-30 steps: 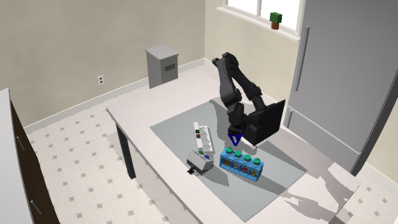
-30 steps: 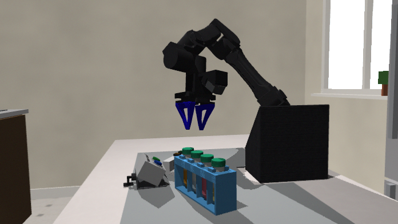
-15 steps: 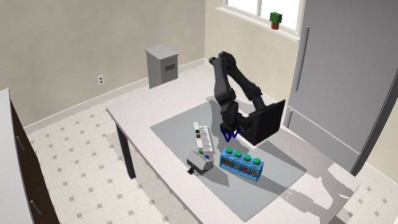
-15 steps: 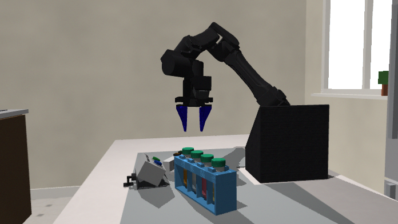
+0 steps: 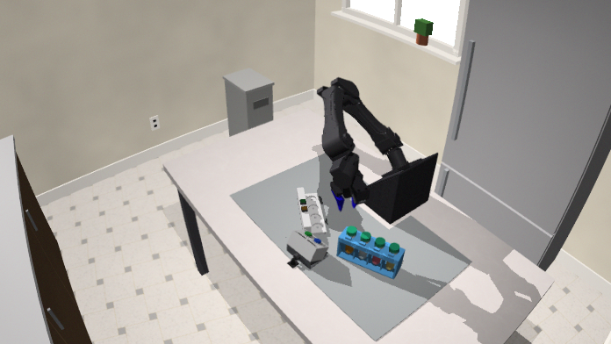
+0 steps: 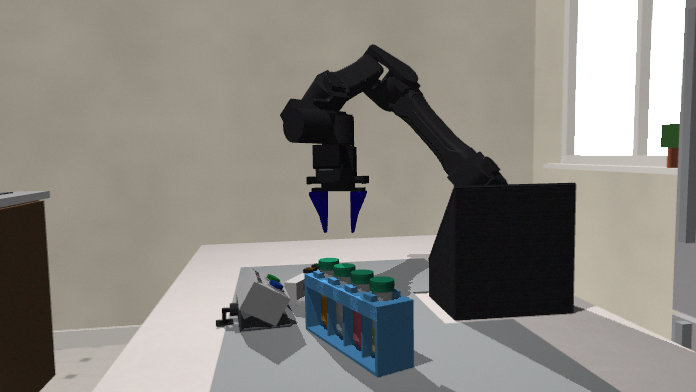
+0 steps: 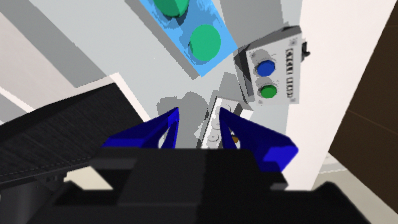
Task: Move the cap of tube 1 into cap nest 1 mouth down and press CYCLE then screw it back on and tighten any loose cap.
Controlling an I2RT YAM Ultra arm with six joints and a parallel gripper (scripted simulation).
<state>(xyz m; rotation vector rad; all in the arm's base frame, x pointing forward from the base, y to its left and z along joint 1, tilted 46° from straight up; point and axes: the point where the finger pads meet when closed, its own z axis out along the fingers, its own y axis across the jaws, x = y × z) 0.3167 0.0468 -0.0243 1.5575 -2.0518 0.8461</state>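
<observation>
My gripper is now 20 cm to the right of the green cap, 5 cm above it and 4 cm past it. From my hand the other things lie so: blue key: 11 cm ahead, 10 cm below; then green key: 12 cm ahead, 10 cm below, 5 cm to the right; then grey key box: 13 cm ahead, 11 cm below, 3 cm to the right.
</observation>
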